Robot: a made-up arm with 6 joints.
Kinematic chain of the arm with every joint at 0, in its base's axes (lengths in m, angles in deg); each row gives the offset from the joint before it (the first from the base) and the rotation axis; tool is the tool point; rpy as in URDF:
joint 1: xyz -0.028 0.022 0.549 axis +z
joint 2: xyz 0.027 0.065 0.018 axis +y
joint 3: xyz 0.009 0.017 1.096 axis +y
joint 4: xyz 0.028 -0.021 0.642 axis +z
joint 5: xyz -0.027 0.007 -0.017 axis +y
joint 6: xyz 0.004 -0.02 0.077 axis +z
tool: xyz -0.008 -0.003 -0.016 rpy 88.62 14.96 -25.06
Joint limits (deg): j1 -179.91..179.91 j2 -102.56..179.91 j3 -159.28..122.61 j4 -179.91..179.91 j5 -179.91..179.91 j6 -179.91..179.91
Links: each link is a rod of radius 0.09 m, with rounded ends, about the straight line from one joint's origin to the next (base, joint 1, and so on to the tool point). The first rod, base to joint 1, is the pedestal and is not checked.
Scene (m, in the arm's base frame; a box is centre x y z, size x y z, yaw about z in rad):
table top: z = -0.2
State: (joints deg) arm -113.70 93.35 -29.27 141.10 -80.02 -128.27
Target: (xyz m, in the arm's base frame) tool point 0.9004 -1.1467 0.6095
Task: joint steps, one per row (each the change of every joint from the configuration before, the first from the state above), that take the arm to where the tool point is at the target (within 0.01 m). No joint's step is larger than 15 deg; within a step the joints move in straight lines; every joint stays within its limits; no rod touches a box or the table.
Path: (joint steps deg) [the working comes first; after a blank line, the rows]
Joints at the target: -51.85 111.95 -76.11 139.38 -83.72 -127.62
Straight joint move there: clear.

1: 12.37 3.72 -9.37 -0.34 -0.74 0.13
2: 12.37 3.72 -9.37 -0.35 -0.74 0.13
3: 12.37 3.72 -9.36 -0.34 -0.74 0.13
4: 12.37 3.72 -9.37 -0.35 -0.74 0.13
5: 12.37 3.72 -9.37 -0.34 -0.74 0.13

